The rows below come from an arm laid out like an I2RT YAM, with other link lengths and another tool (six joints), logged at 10 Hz.
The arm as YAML. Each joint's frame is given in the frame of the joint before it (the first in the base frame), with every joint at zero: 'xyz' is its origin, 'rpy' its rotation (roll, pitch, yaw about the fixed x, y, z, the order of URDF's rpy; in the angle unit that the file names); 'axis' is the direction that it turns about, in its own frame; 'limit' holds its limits. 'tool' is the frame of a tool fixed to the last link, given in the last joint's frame.
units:
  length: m
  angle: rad
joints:
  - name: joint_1
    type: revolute
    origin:
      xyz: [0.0, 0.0, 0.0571]
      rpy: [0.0, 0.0, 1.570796]
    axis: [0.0, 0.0, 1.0]
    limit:
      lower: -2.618
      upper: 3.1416
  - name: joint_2
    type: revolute
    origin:
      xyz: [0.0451, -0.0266, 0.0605]
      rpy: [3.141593, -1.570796, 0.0]
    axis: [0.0, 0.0, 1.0]
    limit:
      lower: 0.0
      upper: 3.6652
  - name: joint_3
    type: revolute
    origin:
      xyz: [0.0, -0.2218, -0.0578]
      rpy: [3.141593, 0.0, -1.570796]
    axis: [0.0, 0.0, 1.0]
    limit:
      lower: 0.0
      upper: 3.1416
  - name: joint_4
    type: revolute
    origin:
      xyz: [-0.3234, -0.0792, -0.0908]
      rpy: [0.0, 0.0, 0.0]
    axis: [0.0, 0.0, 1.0]
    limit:
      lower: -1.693
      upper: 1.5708
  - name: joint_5
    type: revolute
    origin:
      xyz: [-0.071, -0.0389, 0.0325]
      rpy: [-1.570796, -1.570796, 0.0]
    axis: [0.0, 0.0, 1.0]
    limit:
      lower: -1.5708
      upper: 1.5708
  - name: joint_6
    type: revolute
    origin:
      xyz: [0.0, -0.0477, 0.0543]
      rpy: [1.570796, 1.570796, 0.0]
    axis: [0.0, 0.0, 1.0]
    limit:
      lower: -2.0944
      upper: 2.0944
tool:
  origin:
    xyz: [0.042, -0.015, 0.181]
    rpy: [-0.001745, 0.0, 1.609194]
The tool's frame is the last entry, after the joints.
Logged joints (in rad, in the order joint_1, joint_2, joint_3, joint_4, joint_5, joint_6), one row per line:
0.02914, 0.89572, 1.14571, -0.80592, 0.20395, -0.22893
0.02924, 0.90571, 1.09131, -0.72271, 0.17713, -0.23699
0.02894, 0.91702, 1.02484, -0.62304, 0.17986, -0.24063
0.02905, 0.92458, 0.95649, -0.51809, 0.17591, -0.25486
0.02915, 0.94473, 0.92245, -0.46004, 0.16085, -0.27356
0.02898, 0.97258, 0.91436, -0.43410, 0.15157, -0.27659
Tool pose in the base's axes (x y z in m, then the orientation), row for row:
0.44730, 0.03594, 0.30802, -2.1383, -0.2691, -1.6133
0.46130, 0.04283, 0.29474, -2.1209, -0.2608, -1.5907
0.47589, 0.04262, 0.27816, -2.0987, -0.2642, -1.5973
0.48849, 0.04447, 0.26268, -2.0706, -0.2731, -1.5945
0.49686, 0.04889, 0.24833, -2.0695, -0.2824, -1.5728
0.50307, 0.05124, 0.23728, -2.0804, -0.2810, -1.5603
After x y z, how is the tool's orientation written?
As angles about the fixed x, y, z axes (roll, pitch, yaw), in radians.
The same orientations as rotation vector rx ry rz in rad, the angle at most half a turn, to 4 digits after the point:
-1.7684, 1.5907, -1.1614
-1.7652, 1.5546, -1.1532
-1.7493, 1.5419, -1.1725
-1.7386, 1.5123, -1.1954
-1.7561, 1.4856, -1.1939
-1.7691, 1.4822, -1.1804

